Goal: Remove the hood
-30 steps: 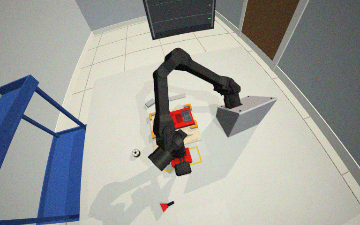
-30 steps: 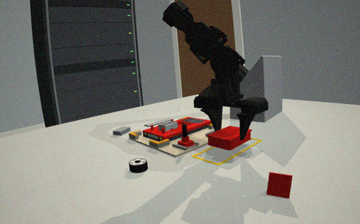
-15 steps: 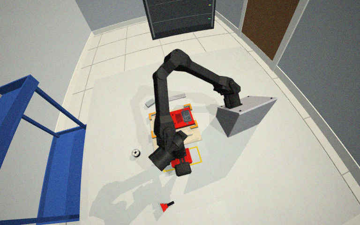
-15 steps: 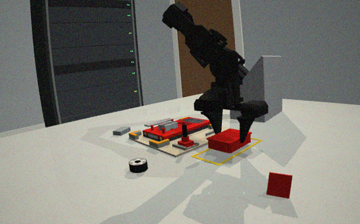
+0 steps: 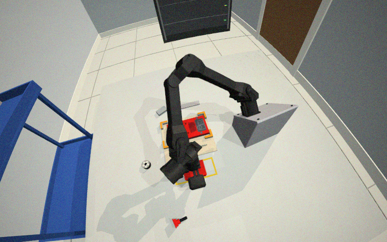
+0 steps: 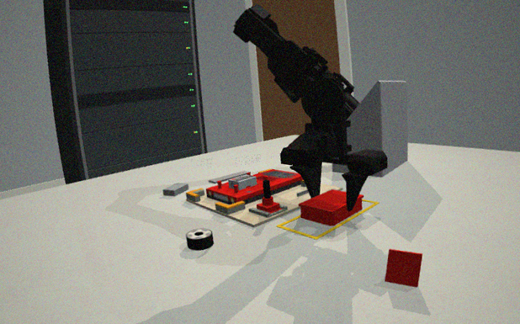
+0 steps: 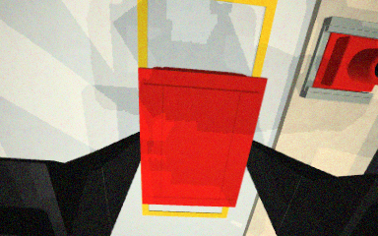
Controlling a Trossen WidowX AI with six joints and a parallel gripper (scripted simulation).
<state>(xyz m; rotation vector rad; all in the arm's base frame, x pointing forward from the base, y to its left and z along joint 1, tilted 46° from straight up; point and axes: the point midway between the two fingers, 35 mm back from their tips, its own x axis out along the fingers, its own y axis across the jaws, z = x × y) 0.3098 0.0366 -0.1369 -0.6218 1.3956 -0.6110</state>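
My gripper tip is right at the red hood. From my gripper tip the other things lie so: black wheel 21 cm ahead, 9 cm to the right, 1 cm below.
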